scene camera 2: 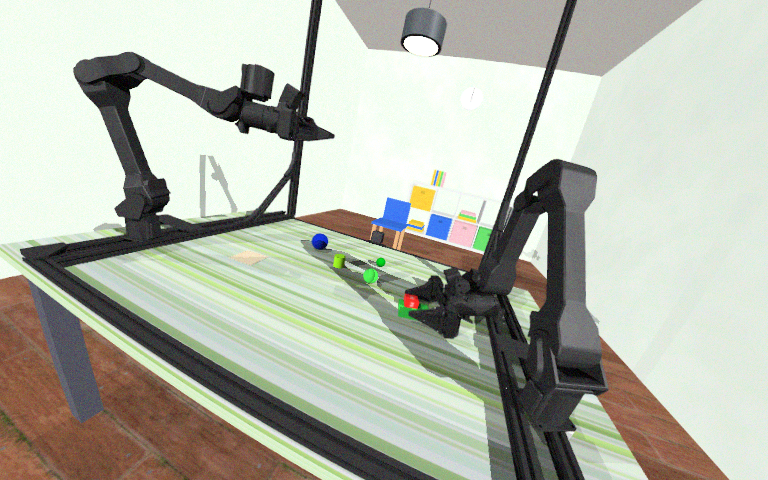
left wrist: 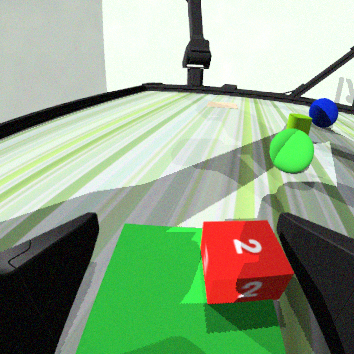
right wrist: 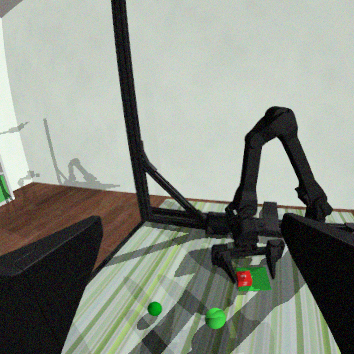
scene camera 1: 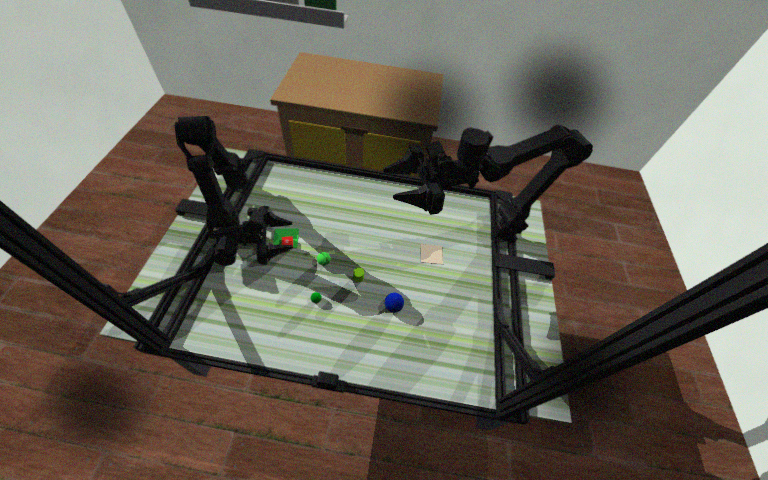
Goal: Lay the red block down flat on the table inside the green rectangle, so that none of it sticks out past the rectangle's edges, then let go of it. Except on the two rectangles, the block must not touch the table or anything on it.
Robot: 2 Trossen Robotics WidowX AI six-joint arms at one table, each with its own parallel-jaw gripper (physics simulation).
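Frame: origin at the left arm's base, x ahead, y left, z up, level; millimetres.
Seen in the pictures: left gripper, fingertip midpoint: [scene camera 2: 406, 302] [left wrist: 189, 222] [right wrist: 254, 279] [scene camera 1: 292, 234]; right gripper, fingertip midpoint: [scene camera 2: 332, 136] [right wrist: 194, 224] [scene camera 1: 388, 183]; left arm's base at its link origin: [scene camera 2: 542, 409] [scene camera 1: 236, 182]; right arm's base at its link origin: [scene camera 2: 143, 236] [left wrist: 194, 85] [scene camera 1: 504, 233].
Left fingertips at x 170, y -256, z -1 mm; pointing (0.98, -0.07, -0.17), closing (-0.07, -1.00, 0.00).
Pixels of each thing's middle, then the offset from my left fingertips to it. "pt": a spot on its surface instead.
- red block at the middle of its body: [left wrist: 240, 259] [right wrist: 243, 278] [scene camera 2: 411, 301] [scene camera 1: 287, 242] 17 mm back, 21 mm right, 9 mm down
- green rectangle at a spot on its surface: [left wrist: 147, 281] [scene camera 2: 414, 314] [right wrist: 259, 277] [scene camera 1: 286, 233] pt 19 mm back, 21 mm left, 17 mm down
- tan rectangle at a spot on its surface: [left wrist: 221, 105] [scene camera 2: 255, 259] [scene camera 1: 425, 253] pt 404 mm ahead, 131 mm right, 17 mm down
- smaller green ball at the middle of its body: [right wrist: 154, 308] [scene camera 1: 316, 297] 48 mm ahead, 228 mm right, 4 mm down
- yellow-green cylinder at the middle of its body: [left wrist: 297, 127] [scene camera 1: 358, 274] [scene camera 2: 339, 261] 179 mm ahead, 178 mm right, 2 mm down
- blue ball at the middle of its body: [left wrist: 323, 112] [scene camera 1: 394, 302] [scene camera 2: 320, 241] 259 mm ahead, 290 mm right, 9 mm up
The red block [scene camera 1: 287, 241] [scene camera 2: 411, 300] [left wrist: 242, 261] [right wrist: 244, 279], marked with a white 2, lies flat on the green rectangle [scene camera 1: 284, 232] [scene camera 2: 404, 312] [left wrist: 147, 281] [right wrist: 263, 279]. It sits at one corner, its side close along the rectangle's edge. My left gripper [scene camera 1: 282, 235] [scene camera 2: 413, 303] [left wrist: 189, 222] [right wrist: 254, 279] is open and low over the table. Its fingers stand on either side of the block without touching it. My right gripper [scene camera 1: 394, 183] [scene camera 2: 327, 135] [right wrist: 194, 224] is open and empty, high above the far side of the table.
A tan rectangle [scene camera 1: 432, 253] [scene camera 2: 250, 257] [left wrist: 221, 105] lies on the striped table. Near the block are a green ball [scene camera 1: 323, 258] [scene camera 2: 371, 275] [left wrist: 291, 150] [right wrist: 215, 317], a smaller green ball [scene camera 1: 315, 297] [right wrist: 154, 308], a yellow-green cylinder [scene camera 1: 358, 273] [left wrist: 299, 123] and a blue ball [scene camera 1: 394, 302] [left wrist: 323, 112].
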